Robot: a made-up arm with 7 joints. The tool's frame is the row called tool. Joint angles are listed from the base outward. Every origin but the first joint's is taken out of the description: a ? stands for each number. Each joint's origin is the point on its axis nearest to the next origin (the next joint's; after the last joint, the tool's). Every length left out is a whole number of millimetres.
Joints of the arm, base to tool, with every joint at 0 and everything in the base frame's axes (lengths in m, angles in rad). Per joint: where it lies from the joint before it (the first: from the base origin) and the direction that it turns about. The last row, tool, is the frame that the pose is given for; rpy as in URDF.
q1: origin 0 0 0.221 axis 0 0 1
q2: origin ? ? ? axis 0 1 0
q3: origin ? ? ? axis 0 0 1
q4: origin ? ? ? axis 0 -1 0
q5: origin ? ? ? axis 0 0 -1
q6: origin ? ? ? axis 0 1 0
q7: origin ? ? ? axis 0 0 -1
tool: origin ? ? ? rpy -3.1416 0 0
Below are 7 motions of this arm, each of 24 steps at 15 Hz.
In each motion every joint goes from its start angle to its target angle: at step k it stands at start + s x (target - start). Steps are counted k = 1, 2, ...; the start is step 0. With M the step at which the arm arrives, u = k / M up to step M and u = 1 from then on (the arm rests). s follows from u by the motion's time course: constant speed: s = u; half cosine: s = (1 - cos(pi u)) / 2; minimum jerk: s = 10 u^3 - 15 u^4 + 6 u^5.
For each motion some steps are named. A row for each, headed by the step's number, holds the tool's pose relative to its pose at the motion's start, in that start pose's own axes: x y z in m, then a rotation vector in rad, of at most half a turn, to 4 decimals.
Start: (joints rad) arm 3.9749 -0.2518 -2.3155 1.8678 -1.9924 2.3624 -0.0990
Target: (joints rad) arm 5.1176 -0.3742 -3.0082 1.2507 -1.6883 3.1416 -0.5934
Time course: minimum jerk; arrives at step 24
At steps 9, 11, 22, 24:
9: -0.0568 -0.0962 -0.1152 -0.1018 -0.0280 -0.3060
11: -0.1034 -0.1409 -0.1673 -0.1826 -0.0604 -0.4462
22: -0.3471 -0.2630 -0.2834 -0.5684 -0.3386 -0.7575
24: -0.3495 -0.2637 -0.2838 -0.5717 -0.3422 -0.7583

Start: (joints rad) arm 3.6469 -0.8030 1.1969 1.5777 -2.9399 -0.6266 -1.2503
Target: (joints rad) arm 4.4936 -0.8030 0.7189 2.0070 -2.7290 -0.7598 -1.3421
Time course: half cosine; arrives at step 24
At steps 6, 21, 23, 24:
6: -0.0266 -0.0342 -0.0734 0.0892 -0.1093 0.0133
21: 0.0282 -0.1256 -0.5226 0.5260 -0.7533 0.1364
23: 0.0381 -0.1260 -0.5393 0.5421 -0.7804 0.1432
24: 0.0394 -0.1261 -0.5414 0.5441 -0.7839 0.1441

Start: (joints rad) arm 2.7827 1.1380 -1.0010 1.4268 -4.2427 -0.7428 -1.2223
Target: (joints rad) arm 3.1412 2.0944 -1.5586 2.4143 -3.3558 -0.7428 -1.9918
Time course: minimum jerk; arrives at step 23
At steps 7, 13, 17, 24:
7: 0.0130 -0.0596 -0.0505 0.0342 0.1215 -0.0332
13: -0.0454 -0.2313 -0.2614 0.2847 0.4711 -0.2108
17: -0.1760 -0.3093 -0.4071 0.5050 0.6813 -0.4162
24: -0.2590 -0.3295 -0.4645 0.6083 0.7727 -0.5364

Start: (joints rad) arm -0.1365 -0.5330 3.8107 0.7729 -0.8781 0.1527 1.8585
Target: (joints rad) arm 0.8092 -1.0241 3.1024 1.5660 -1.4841 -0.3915 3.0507
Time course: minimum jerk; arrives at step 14
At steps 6, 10, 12, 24:
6: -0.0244 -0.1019 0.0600 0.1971 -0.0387 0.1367
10: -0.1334 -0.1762 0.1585 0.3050 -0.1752 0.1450
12: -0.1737 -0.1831 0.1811 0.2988 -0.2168 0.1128
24: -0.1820 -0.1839 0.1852 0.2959 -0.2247 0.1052

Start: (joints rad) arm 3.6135 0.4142 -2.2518 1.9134 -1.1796 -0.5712 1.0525
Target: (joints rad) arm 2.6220 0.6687 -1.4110 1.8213 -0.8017 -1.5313 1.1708
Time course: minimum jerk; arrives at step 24
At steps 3, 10, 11, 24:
3: -0.0017 -0.0057 0.0012 0.0152 0.0040 0.0033
10: -0.0667 -0.1077 0.0217 0.3205 0.0583 0.1074
11: -0.0892 -0.1258 0.0245 0.3853 0.0654 0.1423
24: -0.3234 -0.1791 0.0017 0.7439 0.1310 0.5384

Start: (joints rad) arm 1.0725 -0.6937 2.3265 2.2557 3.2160 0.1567 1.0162
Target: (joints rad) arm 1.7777 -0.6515 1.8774 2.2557 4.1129 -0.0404 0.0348
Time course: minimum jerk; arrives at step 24
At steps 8, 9, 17, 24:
8: 0.0327 0.0957 -0.0232 -0.0455 0.0156 -0.0404
9: 0.0416 0.1258 -0.0326 -0.0613 0.0218 -0.0518
17: 0.0870 0.3861 -0.1588 -0.2461 0.0912 -0.1307
24: 0.0871 0.4516 -0.2052 -0.3121 0.1095 -0.1458

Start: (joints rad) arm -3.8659 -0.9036 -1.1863 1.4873 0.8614 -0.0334 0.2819
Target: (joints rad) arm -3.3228 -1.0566 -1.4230 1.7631 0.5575 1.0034 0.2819
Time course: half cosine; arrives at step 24
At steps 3, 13, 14, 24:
3: -0.0035 0.0045 0.0108 -0.0113 -0.0431 -0.0004
13: -0.0749 0.0947 0.1357 -0.1902 -0.6296 -0.0118
14: -0.0859 0.1090 0.1472 -0.2152 -0.6999 -0.0133
24: -0.1542 0.2034 0.1950 -0.3753 -1.1034 -0.0194

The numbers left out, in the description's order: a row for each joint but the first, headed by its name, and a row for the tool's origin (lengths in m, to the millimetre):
q2: 0 0 0
q3: 0 0 0.436
q4: 0.062 0 0
q5: 0.102 0 -0.45
q6: 0 0 0
q7: 0.11 0 -0.14
tool: 0 0 0

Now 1 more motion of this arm.
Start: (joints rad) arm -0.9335 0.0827 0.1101 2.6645 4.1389 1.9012 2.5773
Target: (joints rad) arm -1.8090 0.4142 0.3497 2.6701 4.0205 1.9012 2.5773
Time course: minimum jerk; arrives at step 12
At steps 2, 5, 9, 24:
2: -0.0069 0.0069 0.0008 0.0195 0.0189 -0.0088
5: -0.0672 0.0741 0.0352 0.1765 0.1921 -0.0951
9: -0.1289 0.1935 0.2118 0.3877 0.5304 -0.2739
24: -0.1279 0.2122 0.2587 0.4172 0.5988 -0.3091

